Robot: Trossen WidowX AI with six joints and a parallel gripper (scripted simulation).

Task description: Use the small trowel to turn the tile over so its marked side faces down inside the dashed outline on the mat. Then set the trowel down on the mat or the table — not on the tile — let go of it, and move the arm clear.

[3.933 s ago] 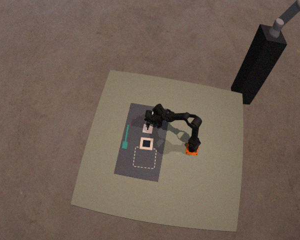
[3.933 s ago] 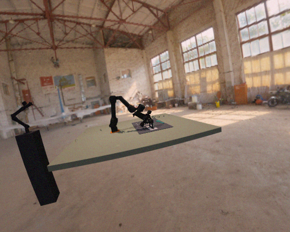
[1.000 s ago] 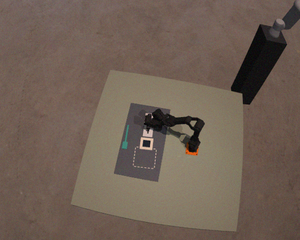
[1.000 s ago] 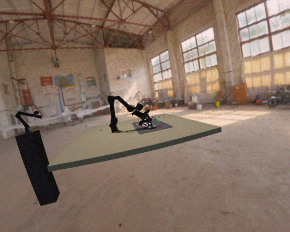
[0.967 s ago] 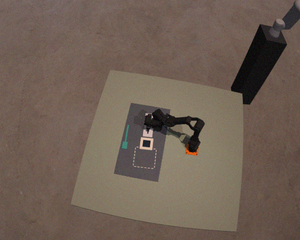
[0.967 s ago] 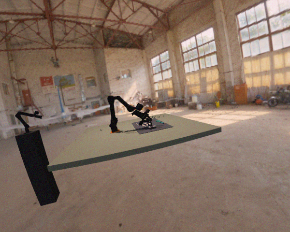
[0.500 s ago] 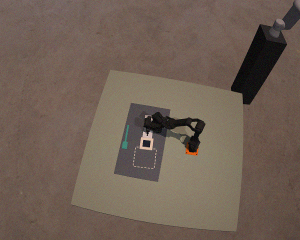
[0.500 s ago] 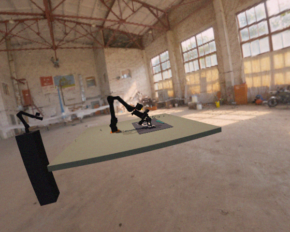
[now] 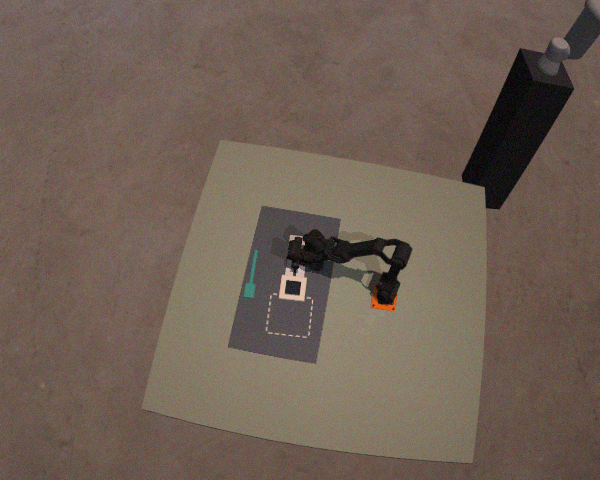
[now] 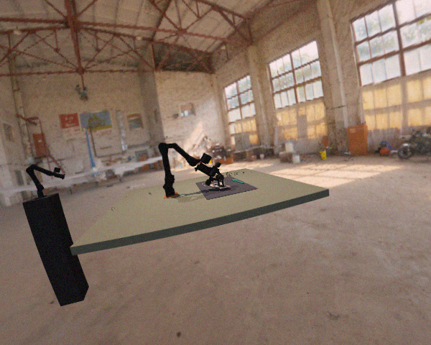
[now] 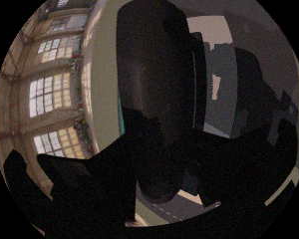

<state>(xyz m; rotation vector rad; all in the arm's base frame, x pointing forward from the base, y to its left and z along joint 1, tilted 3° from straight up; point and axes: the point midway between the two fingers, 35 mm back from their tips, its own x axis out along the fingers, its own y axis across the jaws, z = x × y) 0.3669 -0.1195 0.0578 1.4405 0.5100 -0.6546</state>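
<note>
My gripper tip is now 8 cm above the dark grey mat, 7 cm to the right of it and 1 cm short of it. The rest, counted from my gripper tip: tile 10 cm to the left, 5 cm below, 2 cm behind; then teal trowel 15 cm ahead, 7 cm to the left, 5 cm below.
</note>
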